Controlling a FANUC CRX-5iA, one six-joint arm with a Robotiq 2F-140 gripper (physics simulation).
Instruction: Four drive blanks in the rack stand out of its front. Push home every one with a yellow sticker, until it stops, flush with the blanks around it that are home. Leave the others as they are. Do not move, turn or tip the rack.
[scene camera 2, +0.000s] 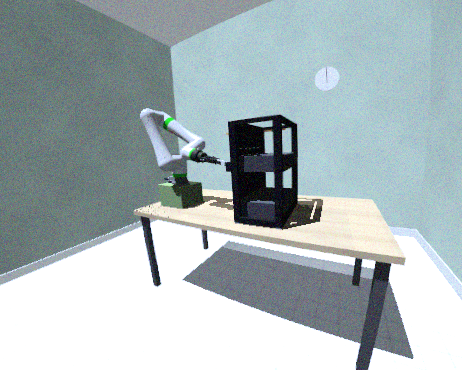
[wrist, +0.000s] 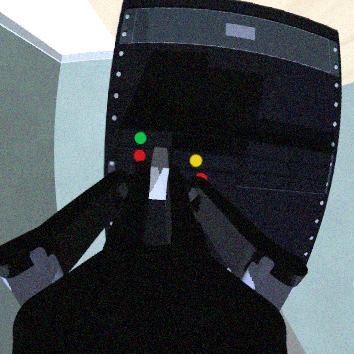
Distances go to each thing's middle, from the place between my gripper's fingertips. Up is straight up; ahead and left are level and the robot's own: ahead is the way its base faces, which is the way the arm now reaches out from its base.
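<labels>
There's the black rack (scene camera 2: 248, 167), and it's 50 mm below my hand, 230 mm ahead of it and 130 mm to the left of it.
</labels>
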